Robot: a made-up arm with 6 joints.
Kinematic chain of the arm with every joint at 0, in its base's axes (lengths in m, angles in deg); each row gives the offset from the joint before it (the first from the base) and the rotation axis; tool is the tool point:
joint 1: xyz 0 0 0.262 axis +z
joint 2: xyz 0 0 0 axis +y
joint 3: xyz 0 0 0.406 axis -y
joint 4: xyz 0 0 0 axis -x
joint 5: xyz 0.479 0 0 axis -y
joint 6: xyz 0 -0.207 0 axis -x
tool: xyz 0 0 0
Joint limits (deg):
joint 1: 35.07..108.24
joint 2: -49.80..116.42
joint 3: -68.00..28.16
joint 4: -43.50..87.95
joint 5: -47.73..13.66
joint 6: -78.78..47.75
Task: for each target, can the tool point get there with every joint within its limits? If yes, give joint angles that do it. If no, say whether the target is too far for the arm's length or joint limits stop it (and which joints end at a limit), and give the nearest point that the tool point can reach.
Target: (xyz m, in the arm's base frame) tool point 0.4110 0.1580 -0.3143
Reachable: yes | joints 43.55 101.74 -1.25 35.42 7.54 -33.87
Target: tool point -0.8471 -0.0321 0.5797
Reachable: no: joint limits stop it (at a limit: joint 1, joint 2, joint 3, joint 4) | nearest point -0.3334 -0.2431 1.0357 | short by 0.719 m
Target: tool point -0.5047 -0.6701 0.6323
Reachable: no: joint limits stop it (at a limit: joint 2, joint 3, joint 4) | nearest point -0.2482 -0.3296 1.0357 | short by 0.587 m
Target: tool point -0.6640 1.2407 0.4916
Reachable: no: too far | nearest point -0.2637 0.8238 0.4053 | short by 0.584 m
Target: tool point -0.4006 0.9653 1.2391
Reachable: no: too far | nearest point -0.1932 0.6098 0.8617 | short by 0.558 m
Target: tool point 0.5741 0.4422 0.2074
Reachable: yes | joints 53.79 52.40 8.07 12.65 -0.06 -12.89
